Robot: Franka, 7 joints.
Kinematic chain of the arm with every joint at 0, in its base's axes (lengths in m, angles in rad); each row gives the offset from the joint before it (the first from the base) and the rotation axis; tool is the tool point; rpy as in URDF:
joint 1: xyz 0 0 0.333 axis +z
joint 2: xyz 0 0 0 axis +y
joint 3: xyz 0 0 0.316 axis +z
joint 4: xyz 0.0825 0 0 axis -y
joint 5: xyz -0.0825 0 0.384 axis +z
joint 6: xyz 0 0 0 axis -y
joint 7: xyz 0.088 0 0 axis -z
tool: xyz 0 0 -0.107 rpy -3.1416 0 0
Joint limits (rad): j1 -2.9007..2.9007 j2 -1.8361..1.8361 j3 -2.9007..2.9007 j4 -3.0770..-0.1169 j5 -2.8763..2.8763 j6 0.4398..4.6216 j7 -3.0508..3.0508
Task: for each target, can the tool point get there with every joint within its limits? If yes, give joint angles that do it. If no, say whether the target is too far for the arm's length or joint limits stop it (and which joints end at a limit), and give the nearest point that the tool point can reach.
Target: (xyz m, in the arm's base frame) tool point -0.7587 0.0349 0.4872
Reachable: yes | joints -2.3820 1.3330 -1.7073 -1.2473 1.3634 2.0848 -2.3066
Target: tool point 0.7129 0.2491 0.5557
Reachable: yes | joints -2.0967 -0.8348 1.9718 -1.1717 0.4538 2.2792 -1.1229
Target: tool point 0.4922 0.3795 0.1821
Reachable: yes | joints 1.6563 1.0810 -1.0979 -2.0461 -0.2818 3.0342 -1.8241
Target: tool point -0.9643 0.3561 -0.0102
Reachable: no: too far | nearest point -0.7634 0.2819 0.0613 | short by 0.226 m
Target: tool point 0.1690 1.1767 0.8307
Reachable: no: too far | nearest point 0.1125 0.7833 0.6643 | short by 0.431 m
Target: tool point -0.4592 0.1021 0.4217
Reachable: yes | joints -1.5502 0.9182 -1.8617 -2.4449 -0.2845 2.4183 1.1300
